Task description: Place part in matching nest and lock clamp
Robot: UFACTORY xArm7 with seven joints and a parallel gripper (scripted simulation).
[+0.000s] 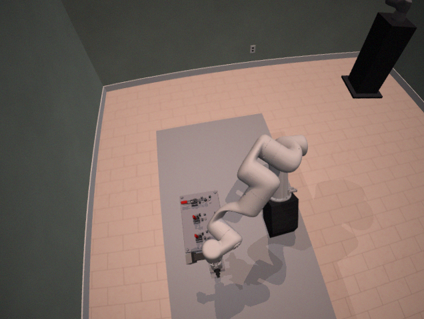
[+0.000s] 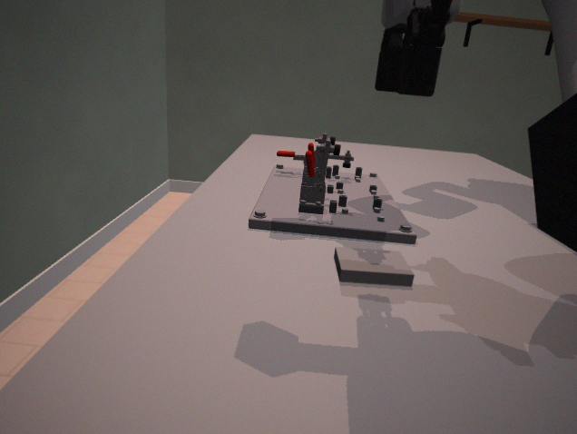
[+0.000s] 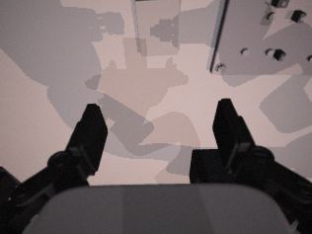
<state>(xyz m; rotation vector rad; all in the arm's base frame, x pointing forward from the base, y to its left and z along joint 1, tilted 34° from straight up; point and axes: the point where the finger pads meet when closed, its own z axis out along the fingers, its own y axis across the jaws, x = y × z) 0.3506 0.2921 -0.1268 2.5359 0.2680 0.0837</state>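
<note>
The grey part is 200 mm below my hand. The rest, counted from my hand: fixture plate: 260 mm to the right, 200 mm below, 70 mm ahead.
</note>
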